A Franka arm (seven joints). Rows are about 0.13 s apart.
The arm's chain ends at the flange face. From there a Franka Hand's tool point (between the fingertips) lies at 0.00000 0.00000 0.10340 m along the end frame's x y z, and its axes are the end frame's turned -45 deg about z.
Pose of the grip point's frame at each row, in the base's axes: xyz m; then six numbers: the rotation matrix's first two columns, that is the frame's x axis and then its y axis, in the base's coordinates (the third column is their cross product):
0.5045 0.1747 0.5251 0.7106 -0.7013 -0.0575 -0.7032 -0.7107 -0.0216
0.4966 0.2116 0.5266 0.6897 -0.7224 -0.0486 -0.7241 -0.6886 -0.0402
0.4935 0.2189 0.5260 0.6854 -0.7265 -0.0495 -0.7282 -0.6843 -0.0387
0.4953 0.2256 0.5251 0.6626 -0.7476 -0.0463 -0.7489 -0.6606 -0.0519
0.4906 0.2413 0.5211 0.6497 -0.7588 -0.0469 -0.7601 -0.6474 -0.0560
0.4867 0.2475 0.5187 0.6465 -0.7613 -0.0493 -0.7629 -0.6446 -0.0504
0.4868 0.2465 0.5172 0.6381 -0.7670 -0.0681 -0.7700 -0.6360 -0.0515
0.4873 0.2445 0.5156 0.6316 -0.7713 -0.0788 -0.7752 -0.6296 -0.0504
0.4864 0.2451 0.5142 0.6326 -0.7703 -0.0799 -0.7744 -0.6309 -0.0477
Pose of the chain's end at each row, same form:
0.5072 0.1689 0.6283 0.0052 -0.9984 -0.0559 -0.9997 -0.0066 0.0254
0.4971 0.2051 0.6298 -0.0243 -0.9977 -0.0628 -0.9997 0.0239 0.0059
0.4941 0.2124 0.6292 -0.0303 -0.9976 -0.0624 -0.9996 0.0298 0.0076
0.4945 0.2185 0.6283 -0.0610 -0.9957 -0.0694 -0.9981 0.0615 -0.0040
0.4893 0.2339 0.6242 -0.0781 -0.9943 -0.0728 -0.9969 0.0788 -0.0064
0.4860 0.2402 0.6218 -0.0823 -0.9941 -0.0705 -0.9966 0.0825 -0.0008
0.4872 0.2377 0.6202 -0.0933 -0.9921 -0.0846 -0.9957 0.0926 0.0117
0.4884 0.2349 0.6185 -0.1015 -0.9906 -0.0914 -0.9948 0.1002 0.0201
0.4878 0.2356 0.6171 -0.1003 -0.9908 -0.0902 -0.9949 0.0986 0.0228

